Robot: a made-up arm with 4 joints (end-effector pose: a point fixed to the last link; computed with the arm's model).
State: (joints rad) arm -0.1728 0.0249 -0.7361 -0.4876
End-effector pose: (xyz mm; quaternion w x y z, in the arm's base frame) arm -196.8 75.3 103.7 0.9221 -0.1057 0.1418 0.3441
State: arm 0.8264 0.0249 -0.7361 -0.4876
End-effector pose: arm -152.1 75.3 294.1 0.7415 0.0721 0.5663 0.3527
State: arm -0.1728 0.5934 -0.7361 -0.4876
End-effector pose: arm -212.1 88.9 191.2 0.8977 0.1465 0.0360 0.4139
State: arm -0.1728 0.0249 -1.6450 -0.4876
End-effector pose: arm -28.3 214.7 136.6 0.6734 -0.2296 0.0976 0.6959
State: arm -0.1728 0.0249 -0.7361 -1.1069
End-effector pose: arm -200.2 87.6 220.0 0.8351 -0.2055 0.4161 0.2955
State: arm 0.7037 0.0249 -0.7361 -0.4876
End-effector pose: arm -167.7 75.3 274.5 0.7748 0.0503 0.5197 0.3564
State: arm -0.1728 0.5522 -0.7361 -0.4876
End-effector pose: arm -210.9 89.7 184.8 0.9020 0.1284 0.0438 0.4099
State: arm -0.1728 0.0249 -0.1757 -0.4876
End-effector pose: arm -333.9 82.7 79.9 0.9839 -0.0167 0.1551 0.0870
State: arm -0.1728 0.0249 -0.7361 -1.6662
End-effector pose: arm -158.7 135.9 304.7 0.6878 -0.2791 0.6304 0.2273
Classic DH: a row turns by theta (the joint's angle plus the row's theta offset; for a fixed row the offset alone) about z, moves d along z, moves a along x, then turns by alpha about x. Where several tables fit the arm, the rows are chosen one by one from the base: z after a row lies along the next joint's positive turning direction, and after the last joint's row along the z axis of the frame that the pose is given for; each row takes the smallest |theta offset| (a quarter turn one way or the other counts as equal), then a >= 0, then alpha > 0; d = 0 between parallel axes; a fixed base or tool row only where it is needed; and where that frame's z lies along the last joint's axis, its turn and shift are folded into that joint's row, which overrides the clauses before.
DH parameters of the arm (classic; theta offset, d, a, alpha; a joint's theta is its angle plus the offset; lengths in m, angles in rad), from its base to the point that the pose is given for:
base (fixed): 0 0.158 0 -1.5708
joint 1: -1.5708 -0.07 0.048 -1.5708
joint 2: -1.5708 -0.26 0.389 1.5708
joint 3: 1.5708 0.049 0.068 -1.5708
joint 4: 0 0.22 -0.158 -1.5708
tool (fixed): 0 -0.109 0 0

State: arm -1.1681 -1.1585 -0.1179 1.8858
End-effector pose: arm 176.5 -142.9 66.4 0.0688 -0.4943 -0.8332 0.2381
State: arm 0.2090 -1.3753 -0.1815 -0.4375
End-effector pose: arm -356.2 -120.0 115.4 0.7114 -0.6360 0.2990 -0.0025
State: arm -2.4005 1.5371 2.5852 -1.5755
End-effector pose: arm -185.4 -159.3 -551.2 0.4488 0.5546 0.5332 0.4546
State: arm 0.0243 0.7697 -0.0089 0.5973
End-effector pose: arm -259.3 210.0 166.2 0.8886 0.3587 -0.2635 -0.1109
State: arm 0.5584 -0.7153 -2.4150 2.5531
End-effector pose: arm -506.6 447.9 -71.4 0.4555 0.8736 -0.1021 0.1376
